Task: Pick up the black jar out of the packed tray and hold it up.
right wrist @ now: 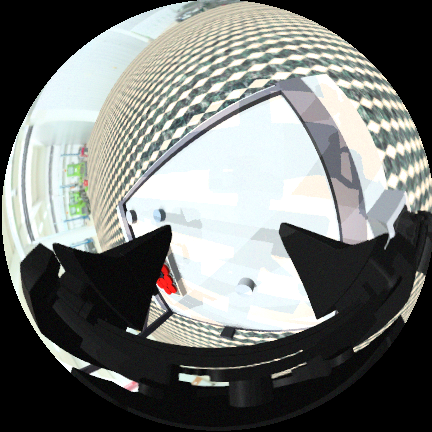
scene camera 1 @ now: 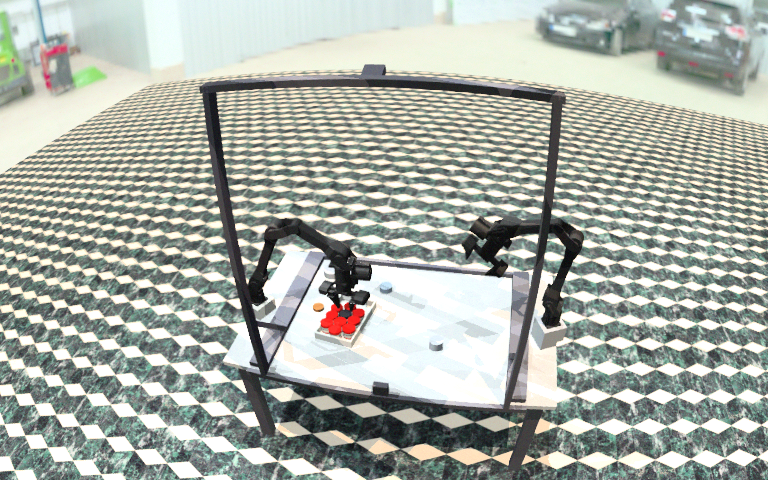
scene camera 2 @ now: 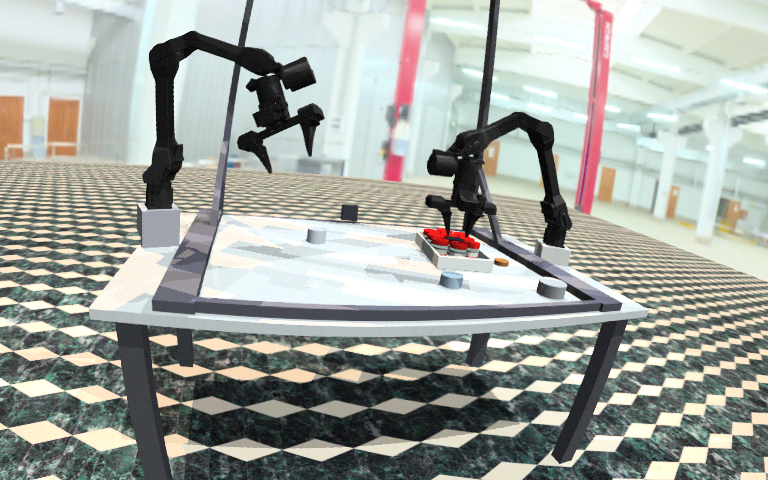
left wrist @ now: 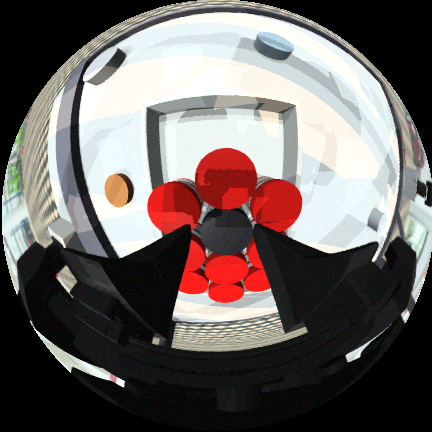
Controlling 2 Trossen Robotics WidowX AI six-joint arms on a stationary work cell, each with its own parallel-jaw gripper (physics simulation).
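Frame: origin at the left arm's base, x down, y left, z ahead, level; millimetres.
Seen in the pictures: left gripper, between the fingertips: (scene camera 1: 345,309) (scene camera 2: 457,236) (left wrist: 222,229); right gripper, between the fingertips: (right wrist: 226,229) (scene camera 1: 476,266) (scene camera 2: 290,164); left arm's base, origin of its link: (scene camera 1: 257,299) (scene camera 2: 553,244); right arm's base, origin of its link: (scene camera 1: 550,322) (scene camera 2: 158,206).
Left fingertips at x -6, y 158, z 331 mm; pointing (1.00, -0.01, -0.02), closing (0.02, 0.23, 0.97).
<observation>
Pixels of each thing's middle, then the offset from my left fingertips to it.
- black jar, middle of its body: (left wrist: 225,223) (scene camera 2: 452,246) (scene camera 1: 345,317) dx +31, dy -9, dz +6 mm
- white tray, middle of its body: (left wrist: 223,212) (scene camera 2: 451,256) (scene camera 1: 346,322) (right wrist: 166,267) dx +57, dy -7, dz +6 mm
- orange disc, middle of its body: (left wrist: 117,189) (scene camera 2: 501,262) (scene camera 1: 318,307) dx +52, dy -6, dz -137 mm
- blue cylinder, middle of its body: (left wrist: 273,44) (scene camera 2: 451,279) (right wrist: 158,214) (scene camera 1: 385,287) dx +46, dy +242, dz +14 mm
The black jar (scene camera 1: 344,313) (scene camera 2: 454,240) (left wrist: 226,233) stands among several red-lidded jars (scene camera 1: 335,329) (scene camera 2: 458,246) (left wrist: 226,175) (right wrist: 166,283) in the white tray (scene camera 1: 334,340) (scene camera 2: 461,264) (left wrist: 153,140). My left gripper (scene camera 1: 346,307) (scene camera 2: 458,235) (left wrist: 222,229) is part open and empty, pointing down over the black jar; in the left wrist view its fingertips lie on either side of the black lid. Whether they touch it is unclear. My right gripper (scene camera 1: 478,266) (scene camera 2: 289,163) (right wrist: 226,229) is wide open and empty, high above the table, far from the tray.
An orange disc (scene camera 1: 318,307) (scene camera 2: 501,262) (left wrist: 118,190) lies beside the tray. A blue cylinder (scene camera 1: 385,287) (scene camera 2: 451,279) (left wrist: 274,45), a grey cylinder (scene camera 1: 435,344) (scene camera 2: 316,235) (right wrist: 244,286) and another grey cylinder (scene camera 2: 551,287) (left wrist: 105,66) stand on the table. Dark frame posts (scene camera 1: 223,209) rise at the table's sides.
</observation>
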